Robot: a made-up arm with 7 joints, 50 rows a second.
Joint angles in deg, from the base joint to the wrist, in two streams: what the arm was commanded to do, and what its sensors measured. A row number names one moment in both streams.
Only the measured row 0 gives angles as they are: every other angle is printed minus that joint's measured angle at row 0.
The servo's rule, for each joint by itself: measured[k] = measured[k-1] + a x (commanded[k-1-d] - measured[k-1]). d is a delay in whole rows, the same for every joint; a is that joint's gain. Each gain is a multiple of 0.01, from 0.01 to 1. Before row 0 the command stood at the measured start. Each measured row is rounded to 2 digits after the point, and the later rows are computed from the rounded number. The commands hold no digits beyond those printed.
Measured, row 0:
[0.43, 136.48, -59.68, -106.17, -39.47, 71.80, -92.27]
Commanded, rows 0 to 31:
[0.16, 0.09, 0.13, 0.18, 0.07, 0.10, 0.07]
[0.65, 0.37, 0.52, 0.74, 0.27, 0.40, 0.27]
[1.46, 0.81, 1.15, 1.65, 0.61, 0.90, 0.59]
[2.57, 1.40, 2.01, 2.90, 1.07, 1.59, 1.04]
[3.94, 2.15, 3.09, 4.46, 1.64, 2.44, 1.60]
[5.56, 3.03, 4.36, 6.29, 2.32, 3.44, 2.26]
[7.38, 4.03, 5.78, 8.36, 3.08, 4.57, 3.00]
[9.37, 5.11, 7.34, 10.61, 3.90, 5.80, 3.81]
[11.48, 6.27, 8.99, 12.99, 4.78, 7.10, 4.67]
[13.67, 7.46, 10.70, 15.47, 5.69, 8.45, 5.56]
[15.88, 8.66, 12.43, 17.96, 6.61, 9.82, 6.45]
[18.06, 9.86, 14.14, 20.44, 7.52, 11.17, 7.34]
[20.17, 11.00, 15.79, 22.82, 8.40, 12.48, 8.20]
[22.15, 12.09, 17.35, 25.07, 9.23, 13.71, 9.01]
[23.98, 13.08, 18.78, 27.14, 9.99, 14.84, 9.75]
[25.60, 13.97, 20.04, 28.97, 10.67, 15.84, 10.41]
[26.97, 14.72, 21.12, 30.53, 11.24, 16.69, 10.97]
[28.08, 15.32, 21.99, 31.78, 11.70, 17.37, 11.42]
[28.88, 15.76, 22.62, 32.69, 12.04, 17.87, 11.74]
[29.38, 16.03, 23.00, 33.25, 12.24, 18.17, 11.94]
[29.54, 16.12, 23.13, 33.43, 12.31, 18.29, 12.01]
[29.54, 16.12, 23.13, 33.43, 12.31, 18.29, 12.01]
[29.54, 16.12, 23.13, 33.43, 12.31, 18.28, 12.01]
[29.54, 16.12, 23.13, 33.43, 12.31, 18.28, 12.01]
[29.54, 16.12, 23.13, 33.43, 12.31, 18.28, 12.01]
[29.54, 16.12, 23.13, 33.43, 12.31, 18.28, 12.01]
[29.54, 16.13, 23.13, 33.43, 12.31, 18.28, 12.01]
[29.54, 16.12, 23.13, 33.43, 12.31, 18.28, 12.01]
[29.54, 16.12, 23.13, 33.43, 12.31, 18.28, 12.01]
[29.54, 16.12, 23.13, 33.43, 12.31, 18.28, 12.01]
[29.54, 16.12, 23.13, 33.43, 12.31, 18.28, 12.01]
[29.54, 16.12, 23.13, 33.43, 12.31, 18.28, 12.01]
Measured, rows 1 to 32:
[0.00, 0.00, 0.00, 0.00, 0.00, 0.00, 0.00]
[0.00, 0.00, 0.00, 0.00, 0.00, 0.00, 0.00]
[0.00, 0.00, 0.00, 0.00, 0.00, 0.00, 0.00]
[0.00, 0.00, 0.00, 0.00, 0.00, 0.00, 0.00]
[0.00, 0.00, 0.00, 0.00, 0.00, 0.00, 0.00]
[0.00, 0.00, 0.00, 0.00, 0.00, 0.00, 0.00]
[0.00, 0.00, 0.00, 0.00, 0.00, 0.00, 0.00]
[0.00, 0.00, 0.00, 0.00, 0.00, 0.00, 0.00]
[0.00, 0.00, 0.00, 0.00, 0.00, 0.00, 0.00]
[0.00, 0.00, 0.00, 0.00, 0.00, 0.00, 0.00]
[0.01, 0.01, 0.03, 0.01, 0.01, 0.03, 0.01]
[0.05, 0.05, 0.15, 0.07, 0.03, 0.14, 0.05]
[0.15, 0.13, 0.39, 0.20, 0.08, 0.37, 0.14]
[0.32, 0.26, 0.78, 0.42, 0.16, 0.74, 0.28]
[0.57, 0.45, 1.33, 0.74, 0.28, 1.25, 0.49]
[0.92, 0.71, 2.06, 1.18, 0.44, 1.91, 0.77]
[1.37, 1.04, 2.95, 1.75, 0.65, 2.71, 1.13]
[1.93, 1.45, 4.00, 2.46, 0.91, 3.64, 1.56]
[2.60, 1.93, 5.20, 3.30, 1.22, 4.68, 2.06]
[3.37, 2.48, 6.52, 4.27, 1.58, 5.81, 2.62]
[4.25, 3.10, 7.94, 5.37, 1.98, 7.01, 3.23]
[5.22, 3.78, 9.43, 6.58, 2.42, 8.26, 3.89]
[6.27, 4.50, 10.96, 7.88, 2.90, 9.53, 4.58]
[7.38, 5.26, 12.49, 9.26, 3.41, 10.78, 5.29]
[8.54, 6.04, 14.00, 10.69, 3.94, 12.00, 6.00]
[9.73, 6.83, 15.45, 12.15, 4.48, 13.15, 6.71]
[10.94, 7.62, 16.81, 13.62, 5.02, 14.21, 7.39]
[12.14, 8.39, 18.05, 15.07, 5.55, 15.16, 8.03]
[13.31, 9.13, 19.15, 16.48, 6.07, 15.97, 8.62]
[14.43, 9.82, 20.07, 17.82, 6.56, 16.63, 9.15]
[15.49, 10.45, 20.80, 19.07, 7.02, 17.13, 9.61]
[16.47, 11.02, 21.36, 20.22, 7.44, 17.48, 9.99]
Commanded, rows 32 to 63:
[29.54, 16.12, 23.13, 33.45, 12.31, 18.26, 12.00]
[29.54, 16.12, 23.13, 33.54, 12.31, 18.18, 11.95]
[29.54, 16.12, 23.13, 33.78, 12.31, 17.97, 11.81]
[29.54, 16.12, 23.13, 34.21, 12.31, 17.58, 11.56]
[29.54, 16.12, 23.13, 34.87, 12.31, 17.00, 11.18]
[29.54, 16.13, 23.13, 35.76, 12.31, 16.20, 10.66]
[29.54, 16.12, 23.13, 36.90, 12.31, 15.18, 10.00]
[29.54, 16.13, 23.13, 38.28, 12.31, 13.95, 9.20]
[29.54, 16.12, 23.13, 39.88, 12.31, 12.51, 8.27]
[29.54, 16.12, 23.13, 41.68, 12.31, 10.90, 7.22]
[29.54, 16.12, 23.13, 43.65, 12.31, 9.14, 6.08]
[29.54, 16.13, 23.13, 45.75, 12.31, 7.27, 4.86]
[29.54, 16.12, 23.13, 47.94, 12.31, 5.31, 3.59]
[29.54, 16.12, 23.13, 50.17, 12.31, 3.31, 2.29]
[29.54, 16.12, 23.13, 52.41, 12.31, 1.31, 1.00]
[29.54, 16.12, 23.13, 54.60, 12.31, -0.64, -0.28]
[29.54, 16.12, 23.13, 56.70, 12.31, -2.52, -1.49]
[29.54, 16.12, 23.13, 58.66, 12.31, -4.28, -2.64]
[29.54, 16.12, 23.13, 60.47, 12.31, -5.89, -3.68]
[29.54, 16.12, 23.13, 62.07, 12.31, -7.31, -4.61]
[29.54, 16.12, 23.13, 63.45, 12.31, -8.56, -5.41]
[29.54, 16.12, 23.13, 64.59, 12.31, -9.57, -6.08]
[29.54, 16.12, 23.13, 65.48, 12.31, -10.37, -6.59]
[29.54, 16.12, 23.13, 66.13, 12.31, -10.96, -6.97]
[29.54, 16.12, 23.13, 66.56, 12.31, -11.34, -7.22]
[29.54, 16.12, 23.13, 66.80, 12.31, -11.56, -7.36]
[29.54, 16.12, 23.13, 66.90, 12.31, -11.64, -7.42]
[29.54, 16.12, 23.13, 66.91, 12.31, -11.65, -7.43]
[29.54, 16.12, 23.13, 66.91, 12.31, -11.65, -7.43]
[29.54, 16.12, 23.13, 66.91, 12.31, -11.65, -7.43]
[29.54, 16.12, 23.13, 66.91, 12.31, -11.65, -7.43]
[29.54, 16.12, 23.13, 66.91, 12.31, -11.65, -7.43]
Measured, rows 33 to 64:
[17.38, 11.53, 21.78, 21.28, 7.83, 17.72, 10.31]
[18.23, 11.99, 22.10, 22.25, 8.19, 17.89, 10.58]
[19.02, 12.40, 22.35, 23.14, 8.52, 18.01, 10.81]
[19.76, 12.77, 22.54, 23.96, 8.82, 18.09, 11.00]
[20.44, 13.11, 22.68, 24.72, 9.10, 18.15, 11.16]
[21.08, 13.41, 22.79, 25.42, 9.36, 18.19, 11.30]
[21.67, 13.68, 22.87, 26.06, 9.60, 18.22, 11.41]
[22.22, 13.92, 22.93, 26.65, 9.82, 18.24, 11.51]
[22.73, 14.14, 22.98, 27.19, 10.02, 18.25, 11.59]
[23.21, 14.34, 23.02, 27.69, 10.20, 18.26, 11.66]
[23.65, 14.52, 23.05, 28.15, 10.37, 18.26, 11.71]
[24.06, 14.68, 23.07, 28.58, 10.53, 18.24, 11.75]
[24.44, 14.82, 23.08, 29.00, 10.67, 18.16, 11.76]
[24.80, 14.95, 23.09, 29.42, 10.80, 17.99, 11.73]
[25.13, 15.07, 23.10, 29.86, 10.92, 17.69, 11.64]
[25.44, 15.18, 23.11, 30.33, 11.03, 17.24, 11.48]
[25.73, 15.27, 23.11, 30.86, 11.13, 16.62, 11.24]
[26.00, 15.36, 23.11, 31.45, 11.22, 15.82, 10.91]
[26.25, 15.44, 23.11, 32.12, 11.31, 14.83, 10.49]
[26.48, 15.51, 23.11, 32.88, 11.39, 13.65, 9.97]
[26.69, 15.57, 23.11, 33.74, 11.46, 12.30, 9.35]
[26.89, 15.63, 23.11, 34.70, 11.53, 10.79, 8.63]
[27.08, 15.68, 23.11, 35.76, 11.59, 9.15, 7.82]
[27.25, 15.72, 23.11, 36.91, 11.65, 7.40, 6.94]
[27.41, 15.76, 23.11, 38.15, 11.70, 5.57, 5.99]
[27.56, 15.80, 23.11, 39.47, 11.75, 3.71, 4.99]
[27.70, 15.83, 23.11, 40.85, 11.79, 1.84, 3.95]
[27.83, 15.86, 23.11, 42.27, 11.83, 0.00, 2.90]
[27.95, 15.89, 23.11, 43.73, 11.87, -1.77, 1.85]
[28.06, 15.91, 23.11, 45.20, 11.91, -3.43, 0.82]
[28.16, 15.93, 23.11, 46.66, 11.94, -4.97, -0.18]
[28.26, 15.95, 23.11, 48.09, 11.97, -6.35, -1.12]

